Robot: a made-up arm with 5 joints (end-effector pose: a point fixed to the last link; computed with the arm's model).
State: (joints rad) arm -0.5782 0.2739 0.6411 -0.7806 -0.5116
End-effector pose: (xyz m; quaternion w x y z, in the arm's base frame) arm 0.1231 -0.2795 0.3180 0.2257 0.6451 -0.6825 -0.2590
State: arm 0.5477 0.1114 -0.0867 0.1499 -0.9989
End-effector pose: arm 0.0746 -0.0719 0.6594 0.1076 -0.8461 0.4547 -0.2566
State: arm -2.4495 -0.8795 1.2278 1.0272 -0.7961
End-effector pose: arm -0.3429 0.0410 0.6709 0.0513 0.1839 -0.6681 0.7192
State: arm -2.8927 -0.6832 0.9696 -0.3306 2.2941
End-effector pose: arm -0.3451 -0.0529 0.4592 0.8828 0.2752 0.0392 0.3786
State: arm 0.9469 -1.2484 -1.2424 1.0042 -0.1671
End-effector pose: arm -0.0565 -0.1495 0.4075 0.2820 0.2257 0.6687 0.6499
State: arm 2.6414 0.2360 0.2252 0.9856 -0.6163
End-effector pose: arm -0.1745 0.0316 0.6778 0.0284 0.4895 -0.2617 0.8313
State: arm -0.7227 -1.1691 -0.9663 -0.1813 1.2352
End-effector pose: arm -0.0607 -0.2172 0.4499 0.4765 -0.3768 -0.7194 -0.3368
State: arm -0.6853 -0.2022 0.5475 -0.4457 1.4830
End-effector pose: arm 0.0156 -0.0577 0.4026 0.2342 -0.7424 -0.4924 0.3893
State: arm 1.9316 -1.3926 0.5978 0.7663 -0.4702
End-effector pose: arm 0.0420 0.1035 0.5495 0.7358 0.4913 -0.0365 0.4646
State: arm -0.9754 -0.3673 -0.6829 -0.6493 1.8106
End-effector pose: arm -0.1162 -0.2147 0.5076 0.3244 -0.6693 -0.6348 -0.2092
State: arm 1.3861 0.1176 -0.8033 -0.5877 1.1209
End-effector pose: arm -0.1938 -0.1247 0.4184 0.2062 0.2560 0.2869 0.8998
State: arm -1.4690 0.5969 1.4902 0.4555 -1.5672
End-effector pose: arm -0.4631 -0.2536 0.3714 0.7471 -0.1666 -0.1326 -0.6297
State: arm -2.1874 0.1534 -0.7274 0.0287 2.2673
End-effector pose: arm -0.0737 -0.2086 0.5570 0.6503 -0.3435 -0.6372 0.2304
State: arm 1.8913 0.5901 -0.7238 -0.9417 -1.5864
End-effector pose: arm -0.1817 -0.3236 0.3535 0.9666 0.0145 -0.0047 -0.2558
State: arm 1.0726 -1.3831 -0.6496 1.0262 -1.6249
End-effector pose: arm -0.1106 0.0362 0.5111 0.0671 0.6460 0.2895 0.7031
